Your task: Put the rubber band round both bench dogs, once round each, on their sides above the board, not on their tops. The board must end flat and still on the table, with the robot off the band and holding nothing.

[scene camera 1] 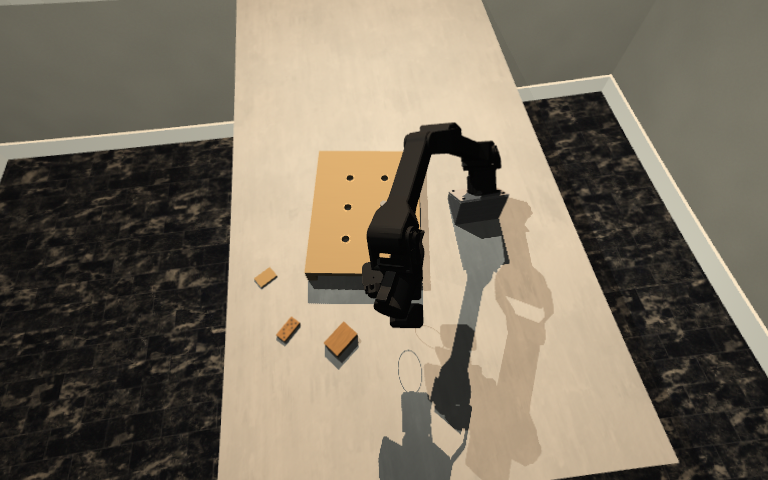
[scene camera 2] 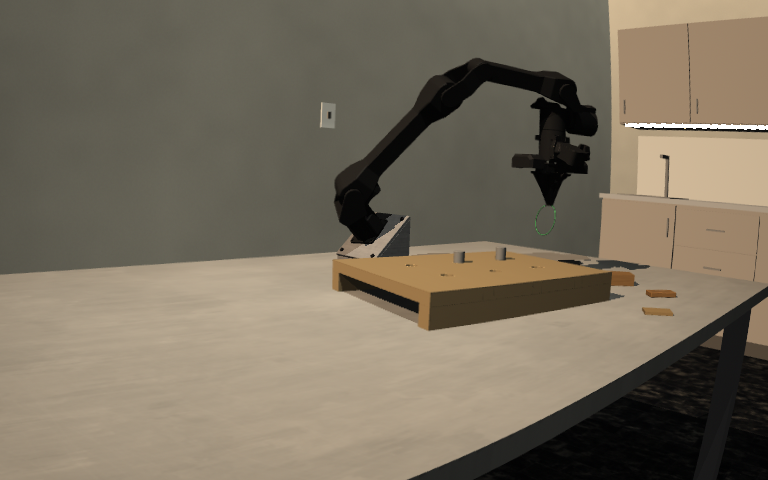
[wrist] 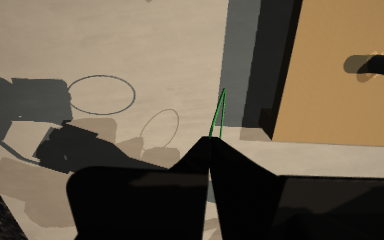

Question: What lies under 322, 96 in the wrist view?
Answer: A wooden board.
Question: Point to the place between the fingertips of the gripper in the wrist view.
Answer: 208, 143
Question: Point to a wooden board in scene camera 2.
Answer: At 450, 294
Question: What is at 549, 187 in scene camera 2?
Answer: The gripper.
